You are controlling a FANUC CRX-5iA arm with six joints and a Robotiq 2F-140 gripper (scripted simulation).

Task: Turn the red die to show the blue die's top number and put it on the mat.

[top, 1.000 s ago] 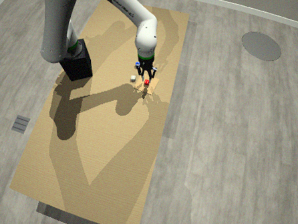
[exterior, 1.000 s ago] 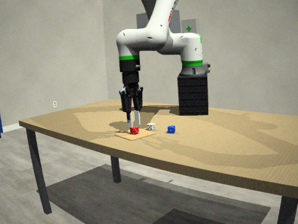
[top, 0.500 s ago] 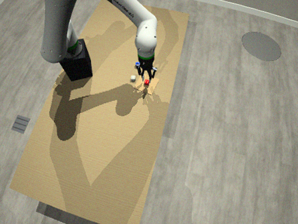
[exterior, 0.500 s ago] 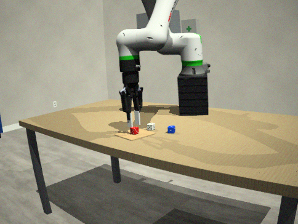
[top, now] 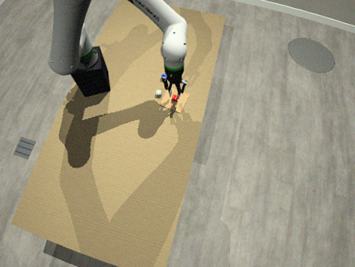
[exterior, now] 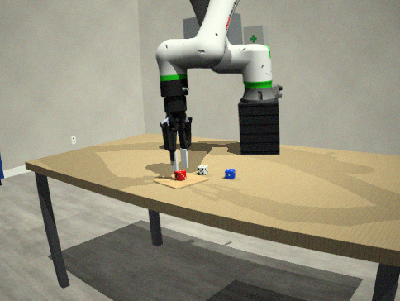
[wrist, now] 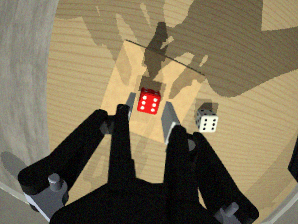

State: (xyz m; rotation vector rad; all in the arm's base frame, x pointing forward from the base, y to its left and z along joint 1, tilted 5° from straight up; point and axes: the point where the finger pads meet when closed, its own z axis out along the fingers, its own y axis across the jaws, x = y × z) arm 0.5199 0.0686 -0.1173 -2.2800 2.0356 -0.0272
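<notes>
My gripper is now 60 mm above the red die. Also, from my hand: blue die 120 mm behind, 120 mm to the left, 60 mm below; tan mat 70 mm below; white die 110 mm behind, 60 mm below.
</notes>
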